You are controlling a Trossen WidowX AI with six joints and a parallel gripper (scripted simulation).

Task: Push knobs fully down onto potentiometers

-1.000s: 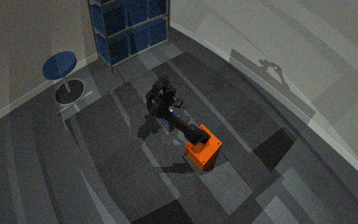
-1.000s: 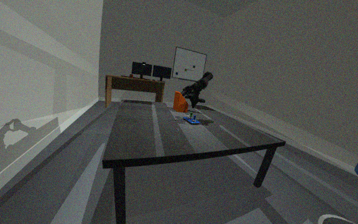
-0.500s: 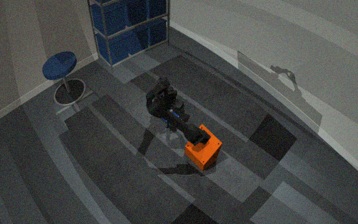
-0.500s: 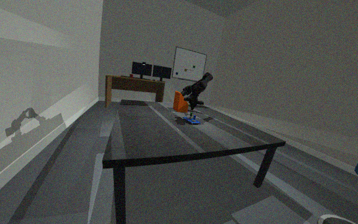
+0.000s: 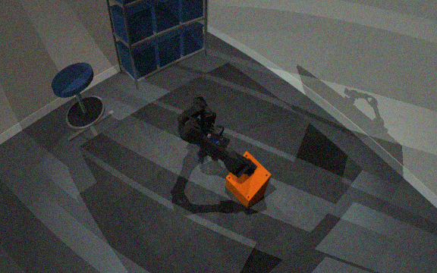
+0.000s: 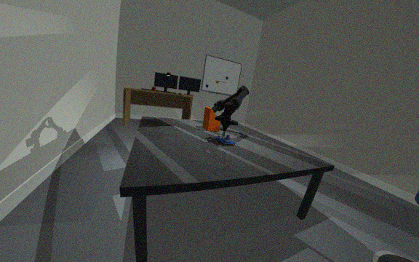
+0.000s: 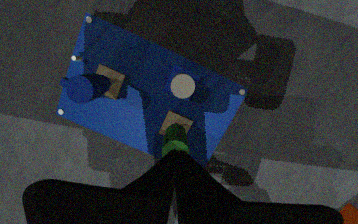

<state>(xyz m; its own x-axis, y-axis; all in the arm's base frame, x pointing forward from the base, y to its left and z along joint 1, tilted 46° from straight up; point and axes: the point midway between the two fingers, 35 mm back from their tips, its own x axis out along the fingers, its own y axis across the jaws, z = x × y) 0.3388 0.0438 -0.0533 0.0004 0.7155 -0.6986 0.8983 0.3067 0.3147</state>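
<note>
The green knob is 2 cm below my gripper tip. Also, from my gripper tip: blue knob 7 cm ahead, 2 cm below.
</note>
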